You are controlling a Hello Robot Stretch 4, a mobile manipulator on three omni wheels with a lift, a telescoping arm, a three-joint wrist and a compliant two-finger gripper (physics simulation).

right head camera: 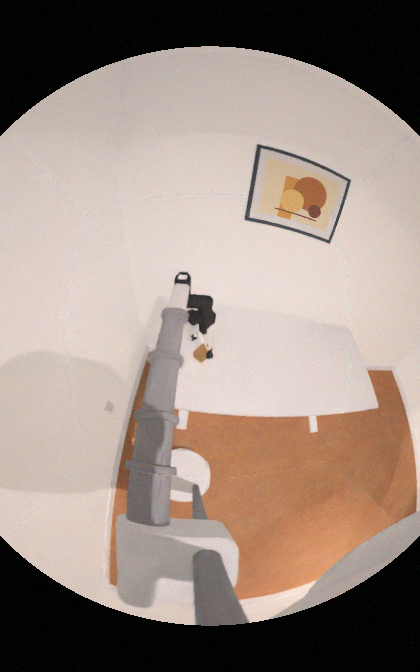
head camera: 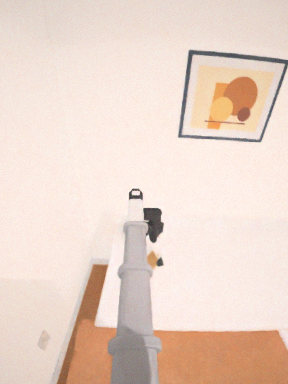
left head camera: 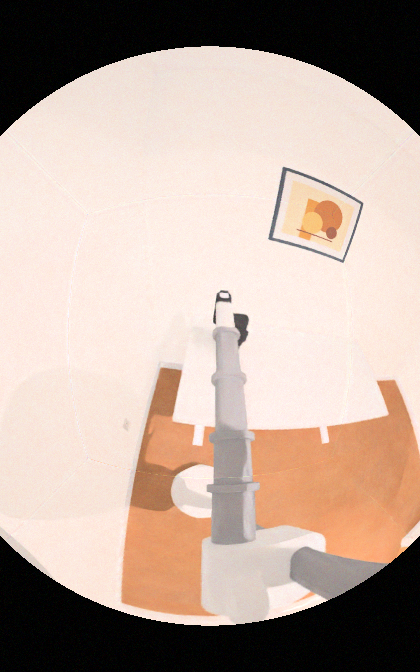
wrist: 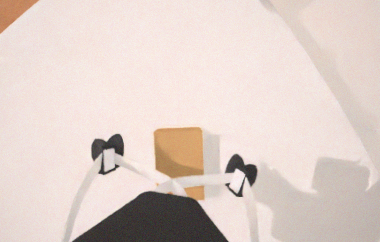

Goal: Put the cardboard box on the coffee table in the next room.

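The cardboard box is a small tan block on a white table, near the table's left end in the head views. My gripper is open above the box. In the wrist view its two dark fingertips stand apart on either side of the box, with white space between each tip and the box. The finger linkage and dark gripper body cover the box's near end. In the left head view the arm hides the box and the fingers.
A wall stands close to the left of the arm, and another behind the table carries a framed picture. A round white object stands on the orange floor beside the arm.
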